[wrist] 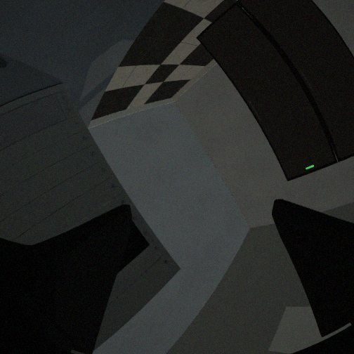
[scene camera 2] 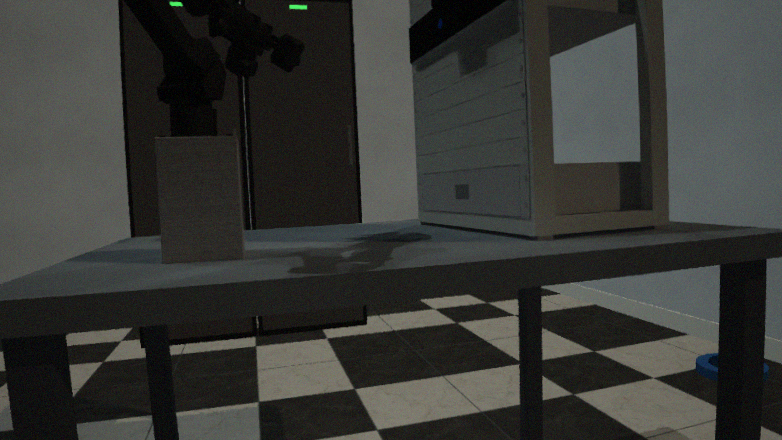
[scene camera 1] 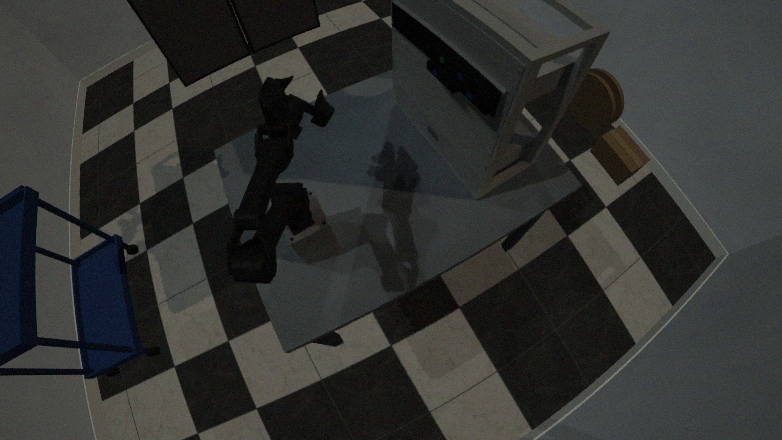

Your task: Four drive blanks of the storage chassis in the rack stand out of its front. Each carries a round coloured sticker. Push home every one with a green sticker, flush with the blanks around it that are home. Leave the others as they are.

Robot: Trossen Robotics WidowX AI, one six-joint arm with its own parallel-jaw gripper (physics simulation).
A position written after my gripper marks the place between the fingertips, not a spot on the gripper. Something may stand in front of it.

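Gripper, mine: my gripper [scene camera 2: 284, 56], [wrist: 204, 210], [scene camera 1: 306, 83]. Rack [scene camera 2: 482, 97].
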